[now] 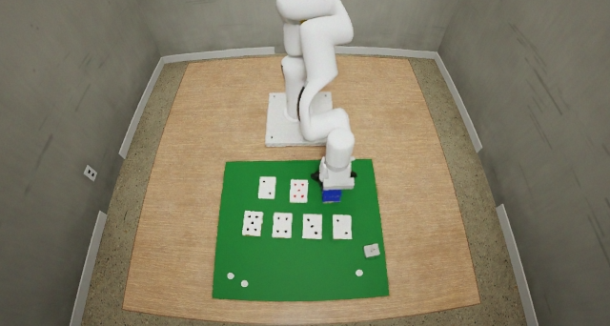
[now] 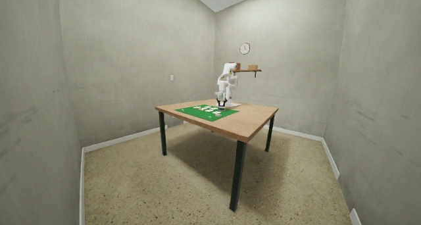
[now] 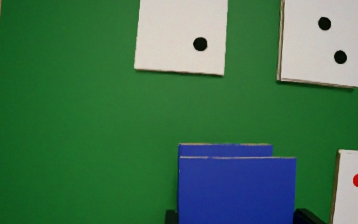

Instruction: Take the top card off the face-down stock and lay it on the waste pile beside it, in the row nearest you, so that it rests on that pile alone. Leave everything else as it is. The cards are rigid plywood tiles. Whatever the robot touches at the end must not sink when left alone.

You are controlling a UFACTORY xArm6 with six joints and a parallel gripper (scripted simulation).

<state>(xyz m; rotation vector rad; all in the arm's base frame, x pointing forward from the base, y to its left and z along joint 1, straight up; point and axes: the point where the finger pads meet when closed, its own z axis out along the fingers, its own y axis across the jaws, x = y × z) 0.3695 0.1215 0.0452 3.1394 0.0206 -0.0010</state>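
The green mat lies 13 cm ahead of my hand, 12 cm to the right of it and 8 cm below it.
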